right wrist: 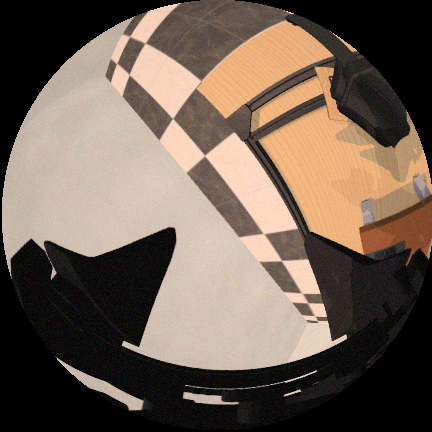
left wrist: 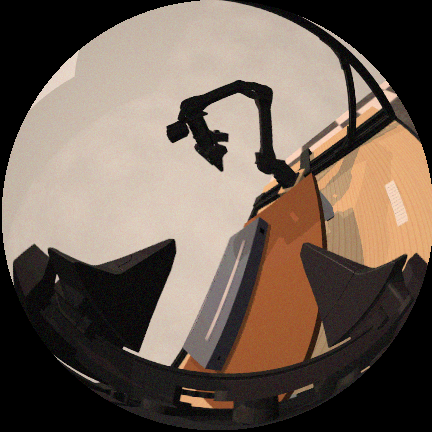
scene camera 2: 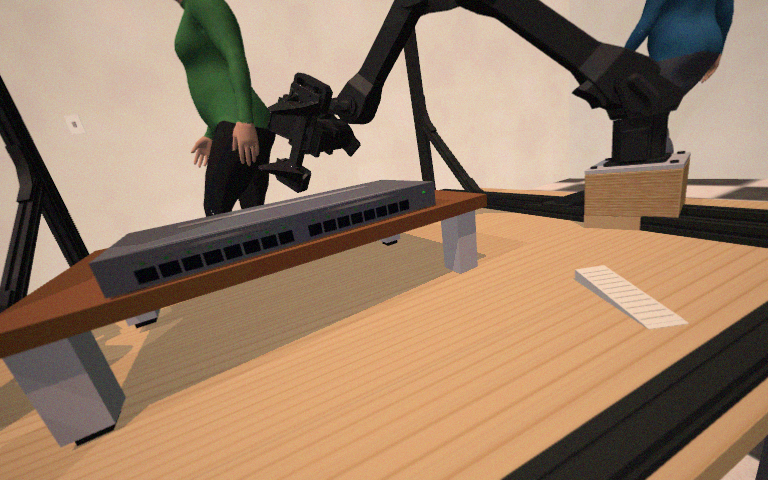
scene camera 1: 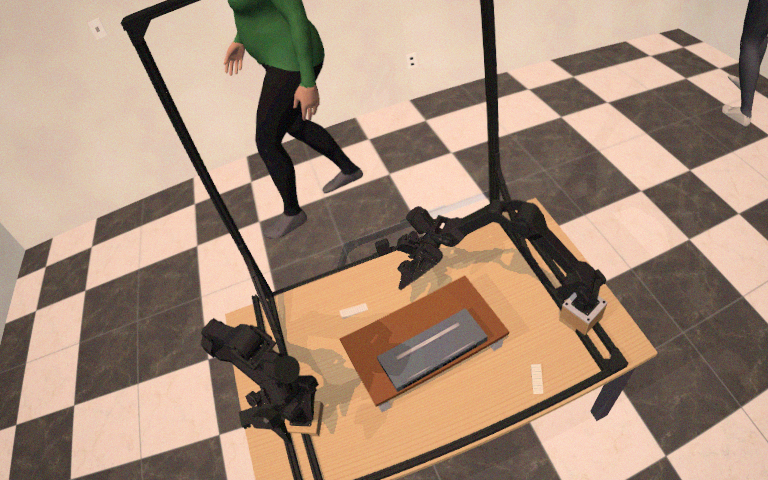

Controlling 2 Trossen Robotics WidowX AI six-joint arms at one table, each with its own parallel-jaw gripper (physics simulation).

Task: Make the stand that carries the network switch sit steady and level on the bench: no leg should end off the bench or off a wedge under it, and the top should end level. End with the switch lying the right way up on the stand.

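Places are measured from the left arm's base along level axes (x down, y left, z ahead), in centimetres.
Where they show: left gripper, fingertip midpoint: [left wrist: 241, 248] [scene camera 2: 264, 141] [scene camera 1: 406, 284]; right gripper, fingertip midpoint: [right wrist: 244, 237] [left wrist: 216, 167] [scene camera 1: 300, 431]; left arm's base, origin of the base link: [scene camera 2: 636, 161] [scene camera 1: 585, 303]; right arm's base, origin of the base link: [right wrist: 349, 94] [left wrist: 290, 180] [scene camera 1: 301, 415].
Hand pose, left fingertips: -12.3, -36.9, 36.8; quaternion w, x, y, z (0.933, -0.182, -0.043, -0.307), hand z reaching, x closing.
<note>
Each offset is from my left fingertips to the centre of the thing, as dx, dy, dz.
The grey network switch {+9.5, +15.8, +5.6} [scene camera 1: 441, 350] [scene camera 2: 254, 237] [left wrist: 225, 300] lies flat near the front edge of the brown stand [scene camera 1: 407, 316] [scene camera 2: 461, 200] [left wrist: 280, 300] [right wrist: 385, 230], ports facing scene camera 2. In scene camera 2 the near-left leg {+16.1, +15.0, +24.5} [scene camera 2: 62, 390] looks slanted; I cannot tell which feet touch the bench. One white wedge {+20.6, -17.9, +10.4} [scene camera 1: 353, 310] [left wrist: 396, 202] lies behind the stand, another {+20.6, +40.0, -11.8} [scene camera 1: 536, 379] [scene camera 2: 628, 297] right of it; neither is under a leg. My left gripper [scene camera 1: 403, 266] [scene camera 2: 269, 138] [left wrist: 241, 248] is open and empty above the stand's back side. My right gripper [scene camera 1: 246, 410] [right wrist: 244, 237] is open and empty, at the bench's left edge.
The left arm's base block [scene camera 1: 583, 316] [scene camera 2: 634, 192] is at the right of the bench. The right arm's base block [scene camera 1: 305, 425] is at the left. Black rails and upright posts frame the bench. A person in green [scene camera 1: 277, 39] [scene camera 2: 212, 62] is behind it.
</note>
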